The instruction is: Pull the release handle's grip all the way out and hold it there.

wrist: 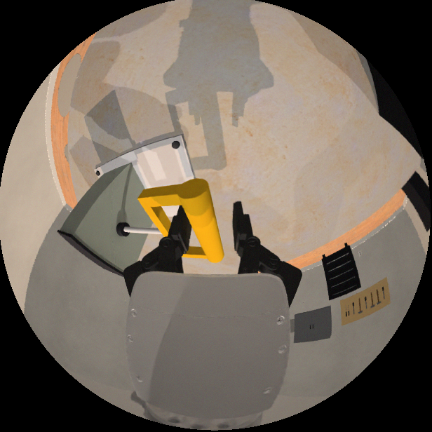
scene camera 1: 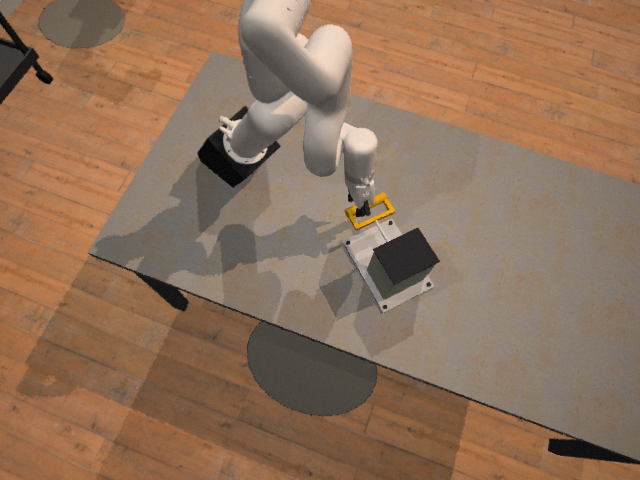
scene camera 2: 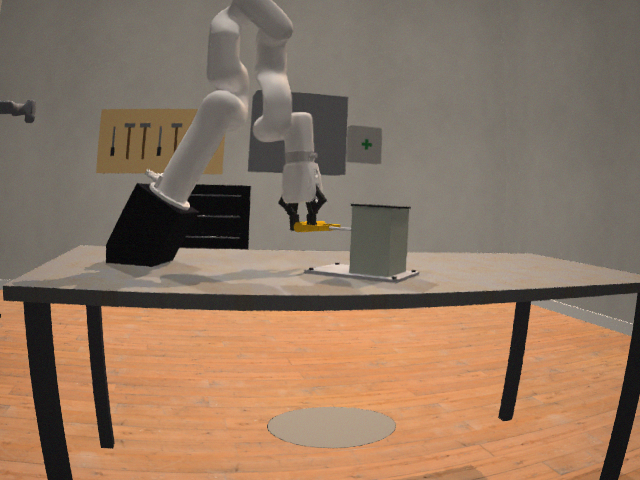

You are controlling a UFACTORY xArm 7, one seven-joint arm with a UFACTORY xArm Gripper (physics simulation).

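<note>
The release handle's yellow grip (scene camera 1: 382, 200) (scene camera 2: 323, 226) (wrist: 204, 220) is a rectangular loop, held level above the table. A thin pale rod (scene camera 1: 381, 230) (scene camera 2: 343, 228) (wrist: 145, 230) joins it to the grey-green housing (scene camera 1: 406, 255) (scene camera 2: 379, 240) (wrist: 100, 215), and a length of rod shows between them. My gripper (scene camera 1: 363, 209) (scene camera 2: 302, 225) (wrist: 210, 211) is shut on the grip's thick outer bar, with one finger inside the loop and one outside. In the wrist view a gap shows between the outer finger and the bar. The rod's inner end is hidden in the housing.
The housing stands on a white base plate (scene camera 1: 408, 296) (scene camera 2: 330, 269) (wrist: 165, 162) with dark corner bolts, on the grey table (scene camera 1: 516, 310) (scene camera 2: 480, 266) (wrist: 300, 150). The arm's black pedestal (scene camera 1: 219, 160) (scene camera 2: 144, 232) stands on the table, to the left in scene camera 2.
</note>
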